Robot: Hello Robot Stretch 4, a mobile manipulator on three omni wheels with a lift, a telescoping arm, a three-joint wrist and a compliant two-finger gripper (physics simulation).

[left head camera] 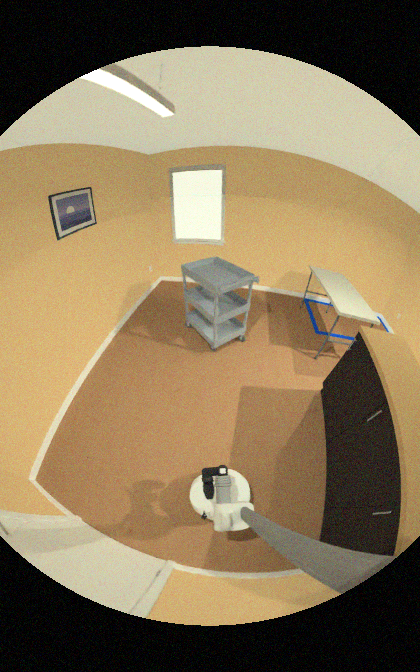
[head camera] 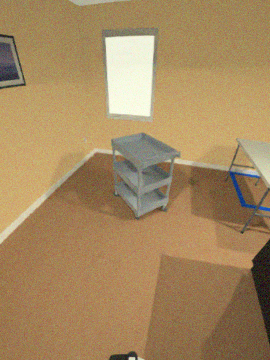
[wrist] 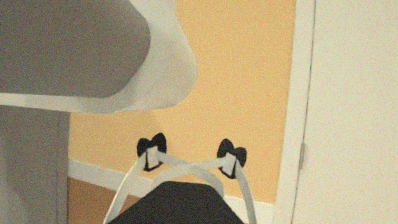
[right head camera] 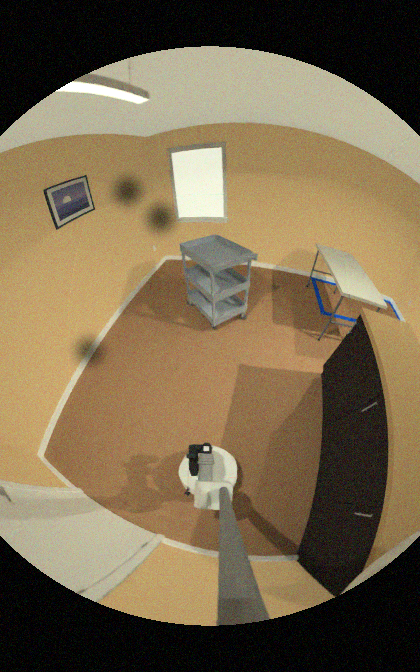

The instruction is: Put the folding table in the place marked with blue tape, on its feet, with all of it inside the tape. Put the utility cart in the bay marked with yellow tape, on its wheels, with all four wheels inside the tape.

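Observation:
The grey three-shelf utility cart stands upright on its wheels near the far corner, below the window. The folding table stands on its feet at the right. Blue tape lies on the floor under and behind it; a near leg stands outside the tape, and the cabinet hides part of the outline. Yellow tape does not show in these views. My gripper is open and empty in the wrist view, with a wall and a door beyond it.
A dark cabinet with a wooden top stands along the right, partly in front of the table. A white door is at the right of the wrist view. White baseboards edge the walls. A picture hangs on the left wall.

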